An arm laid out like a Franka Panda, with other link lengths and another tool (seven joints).
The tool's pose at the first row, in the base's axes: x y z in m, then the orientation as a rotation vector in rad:
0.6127 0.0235 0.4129 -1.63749 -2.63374 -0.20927
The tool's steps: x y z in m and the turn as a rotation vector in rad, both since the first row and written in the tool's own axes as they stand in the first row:
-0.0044 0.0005 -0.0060 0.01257 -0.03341 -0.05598
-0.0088 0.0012 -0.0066 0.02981 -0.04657 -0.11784
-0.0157 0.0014 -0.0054 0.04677 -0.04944 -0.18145
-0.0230 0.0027 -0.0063 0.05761 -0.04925 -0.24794
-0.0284 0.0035 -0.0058 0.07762 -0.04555 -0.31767
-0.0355 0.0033 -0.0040 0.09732 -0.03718 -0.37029
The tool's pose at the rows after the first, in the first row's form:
0.6148 0.0190 0.4185 -1.57868 -2.70190 -0.16805
0.6174 0.0153 0.4187 -1.49799 -2.75638 -0.13590
0.6207 0.0094 0.4168 -1.40828 -2.80191 -0.11210
0.6251 0.0034 0.4171 -1.31348 -2.84663 -0.09892
0.6282 -0.0010 0.4162 -1.20892 -2.88371 -0.07619
0.6313 -0.0072 0.4137 -1.12607 -2.90279 -0.05740

